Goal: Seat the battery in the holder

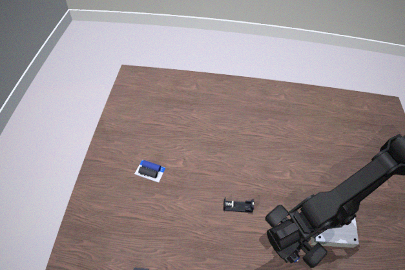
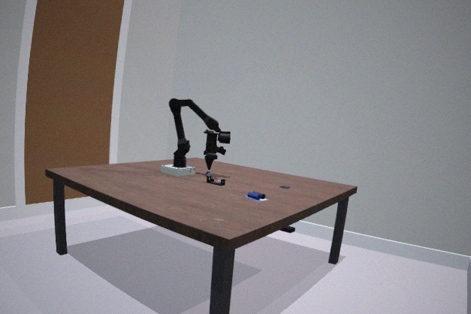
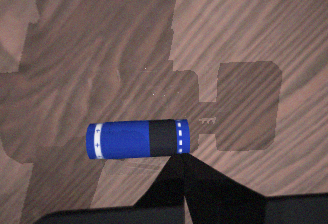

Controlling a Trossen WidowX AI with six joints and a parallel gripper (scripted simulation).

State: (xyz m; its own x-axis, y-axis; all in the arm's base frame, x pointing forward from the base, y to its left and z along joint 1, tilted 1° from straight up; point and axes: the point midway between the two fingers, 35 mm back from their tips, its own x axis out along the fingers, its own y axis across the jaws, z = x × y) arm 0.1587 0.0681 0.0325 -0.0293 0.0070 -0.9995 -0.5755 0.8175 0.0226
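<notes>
The battery lies 30 mm below my gripper tip, 20 mm to the left of it and 10 mm behind it. Round my gripper tip: dark block: 440 mm ahead, 60 mm to the left, 40 mm below; then white card: 420 mm ahead, 290 mm to the right, 30 mm below.
</notes>
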